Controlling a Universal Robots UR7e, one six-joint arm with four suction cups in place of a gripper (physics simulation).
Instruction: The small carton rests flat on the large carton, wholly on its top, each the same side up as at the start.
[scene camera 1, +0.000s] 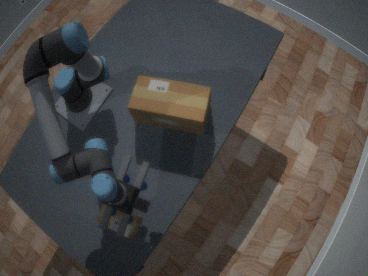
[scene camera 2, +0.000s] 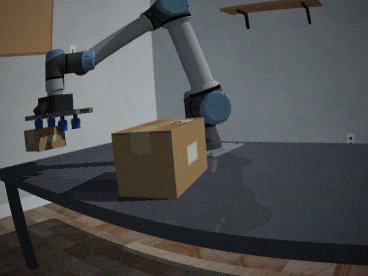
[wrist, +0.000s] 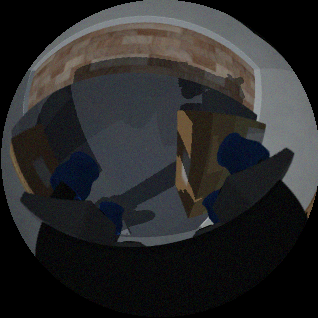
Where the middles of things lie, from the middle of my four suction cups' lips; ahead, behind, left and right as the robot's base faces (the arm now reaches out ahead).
Scene:
Right now the small carton (scene camera 2: 36, 140) is 2 cm ahead of my suction cup, 9 cm to the right of it and 5 cm below it. Also, from my suction cup: large carton (scene camera 2: 160, 159) 12 cm behind, 41 cm to the left, 9 cm below.

